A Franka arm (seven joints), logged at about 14 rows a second.
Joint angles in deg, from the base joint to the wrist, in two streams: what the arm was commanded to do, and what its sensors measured. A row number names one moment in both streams.
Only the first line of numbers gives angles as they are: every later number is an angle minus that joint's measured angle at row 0.
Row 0, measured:
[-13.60 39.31 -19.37 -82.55 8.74 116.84 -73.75]
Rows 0 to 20, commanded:
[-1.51 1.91 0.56 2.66 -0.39 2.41 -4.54]
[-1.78 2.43 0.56 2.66 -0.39 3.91 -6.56]
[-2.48 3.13 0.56 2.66 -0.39 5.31 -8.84]
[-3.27 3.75 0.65 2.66 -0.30 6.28 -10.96]
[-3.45 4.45 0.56 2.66 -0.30 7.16 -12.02]
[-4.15 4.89 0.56 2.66 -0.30 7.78 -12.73]
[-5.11 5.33 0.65 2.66 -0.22 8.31 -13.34]
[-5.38 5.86 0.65 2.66 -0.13 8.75 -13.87]
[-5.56 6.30 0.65 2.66 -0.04 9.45 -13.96]
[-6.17 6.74 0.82 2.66 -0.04 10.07 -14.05]
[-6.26 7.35 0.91 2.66 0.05 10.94 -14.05]
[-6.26 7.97 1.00 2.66 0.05 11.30 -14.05]
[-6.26 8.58 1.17 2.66 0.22 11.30 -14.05]
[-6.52 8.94 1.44 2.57 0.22 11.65 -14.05]
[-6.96 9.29 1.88 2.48 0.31 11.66 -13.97]
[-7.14 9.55 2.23 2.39 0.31 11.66 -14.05]
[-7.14 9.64 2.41 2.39 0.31 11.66 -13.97]
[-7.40 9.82 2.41 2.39 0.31 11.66 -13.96]
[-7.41 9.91 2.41 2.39 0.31 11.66 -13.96]
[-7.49 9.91 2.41 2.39 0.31 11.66 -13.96]
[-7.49 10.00 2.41 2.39 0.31 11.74 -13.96]
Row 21, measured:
[-6.41 9.53 1.53 1.22 0.00 11.43 -13.51]
